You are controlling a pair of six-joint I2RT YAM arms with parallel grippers.
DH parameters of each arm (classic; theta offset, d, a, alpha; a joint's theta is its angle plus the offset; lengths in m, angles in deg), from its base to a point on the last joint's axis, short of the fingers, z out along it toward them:
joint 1: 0 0.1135 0.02 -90
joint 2: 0 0 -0.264 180
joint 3: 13.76 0 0.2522 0
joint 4: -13.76 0 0.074 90
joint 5: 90 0 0 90
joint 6: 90 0.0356 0 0
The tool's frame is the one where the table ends.
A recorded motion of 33 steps. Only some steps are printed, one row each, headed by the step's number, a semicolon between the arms.
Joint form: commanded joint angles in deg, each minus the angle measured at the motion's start. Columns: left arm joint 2, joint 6, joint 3, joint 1, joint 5, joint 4; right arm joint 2, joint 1, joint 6, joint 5, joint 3, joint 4.
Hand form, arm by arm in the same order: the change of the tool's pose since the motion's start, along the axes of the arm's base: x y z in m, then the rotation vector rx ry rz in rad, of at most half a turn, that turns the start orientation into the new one. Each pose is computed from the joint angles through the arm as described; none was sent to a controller.
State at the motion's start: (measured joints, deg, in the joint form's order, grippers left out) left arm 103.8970 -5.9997 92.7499 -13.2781 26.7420 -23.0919; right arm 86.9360 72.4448 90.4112 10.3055 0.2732 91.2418
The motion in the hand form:
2: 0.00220 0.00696 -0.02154 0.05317 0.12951 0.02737; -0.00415 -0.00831 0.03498 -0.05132 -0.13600 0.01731
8: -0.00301 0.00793 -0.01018 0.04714 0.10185 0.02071; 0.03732 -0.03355 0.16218 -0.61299 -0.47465 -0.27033
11: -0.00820 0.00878 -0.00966 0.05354 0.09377 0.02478; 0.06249 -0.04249 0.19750 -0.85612 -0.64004 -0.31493
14: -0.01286 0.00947 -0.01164 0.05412 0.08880 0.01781; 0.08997 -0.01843 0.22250 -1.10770 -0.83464 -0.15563
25: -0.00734 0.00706 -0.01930 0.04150 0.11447 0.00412; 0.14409 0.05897 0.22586 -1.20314 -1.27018 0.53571
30: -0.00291 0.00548 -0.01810 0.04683 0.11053 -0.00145; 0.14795 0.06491 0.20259 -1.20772 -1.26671 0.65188
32: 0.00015 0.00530 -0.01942 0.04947 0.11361 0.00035; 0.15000 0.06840 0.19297 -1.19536 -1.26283 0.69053
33: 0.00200 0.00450 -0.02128 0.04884 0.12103 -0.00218; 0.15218 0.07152 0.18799 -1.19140 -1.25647 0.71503
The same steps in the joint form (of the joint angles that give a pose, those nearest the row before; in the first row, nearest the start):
2: 2.08 0.68 0.50 0.88 -1.36 -6.63; -27.39 0.16 -8.32 -1.56 2.58 -29.06
8: 0.54 0.97 0.65 0.88 -1.06 -6.82; -46.59 -14.55 -39.89 3.00 34.96 -94.28
11: -0.74 1.16 -0.91 0.80 -1.58 -6.26; -41.87 -23.20 -56.28 0.38 45.55 -103.29
14: -1.83 1.50 -2.75 0.77 -1.34 -5.39; -30.35 -25.14 -74.09 -3.48 58.26 -111.81
25: -0.18 1.07 -2.16 0.71 -0.15 -5.43; -4.51 -25.34 -108.43 -25.89 82.74 -130.09
30: 0.89 1.54 -0.51 0.63 -0.18 -6.06; -2.27 -25.33 -111.69 -27.92 81.05 -131.61
32: 1.63 1.61 0.20 0.68 -0.28 -6.27; -1.19 -25.31 -112.44 -29.14 80.28 -131.40
33: 2.19 1.56 0.62 0.65 -0.12 -6.51; -0.12 -25.27 -112.83 -29.70 80.47 -131.70

